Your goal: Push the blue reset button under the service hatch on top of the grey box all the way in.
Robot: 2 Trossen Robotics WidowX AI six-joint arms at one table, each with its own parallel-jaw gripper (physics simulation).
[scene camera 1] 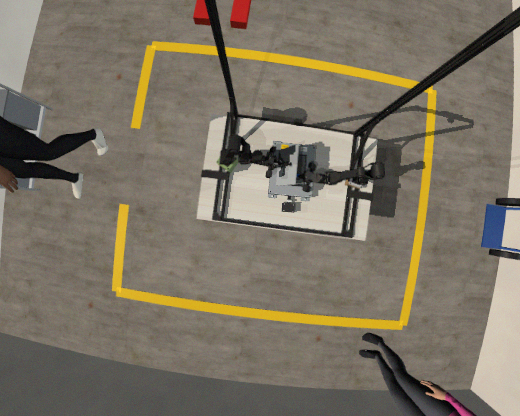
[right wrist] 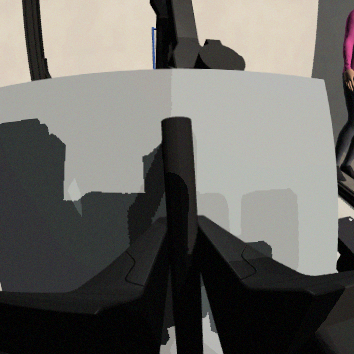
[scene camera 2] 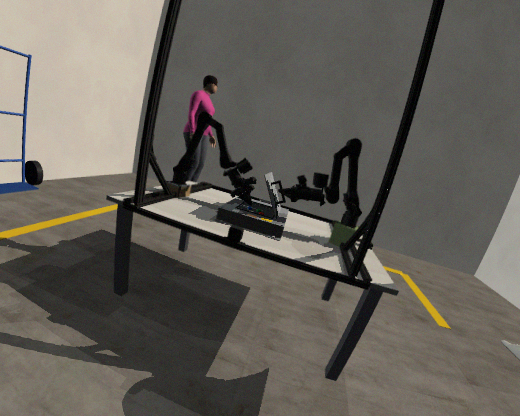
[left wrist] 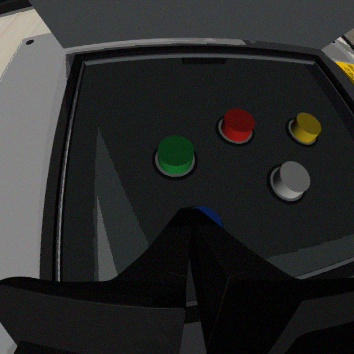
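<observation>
The grey box (scene camera 1: 276, 190) (scene camera 2: 249, 220) (left wrist: 20, 150) stands on the table. Its service hatch (scene camera 2: 270, 189) (left wrist: 190, 20) (right wrist: 260, 130) is open and steeply raised. My right gripper (right wrist: 180, 224) is shut on the black hatch handle (right wrist: 177, 145), on the hatch's outer side. My left gripper (scene camera 2: 244, 197) (left wrist: 187, 216) is shut and empty, pointing down into the recess under the hatch. In the left wrist view its fingertips overlap the blue button (left wrist: 210, 215), of which a crescent shows just beyond them. Contact and how deep the button sits cannot be told.
In the recess are a green button (left wrist: 175, 153), a red button (left wrist: 238, 124), a yellow button (left wrist: 305, 127) and a white button (left wrist: 292, 179). The recess rim (left wrist: 49, 200) surrounds them. A green block (scene camera 2: 343, 234) lies by the right arm's base. A black frame surrounds the table.
</observation>
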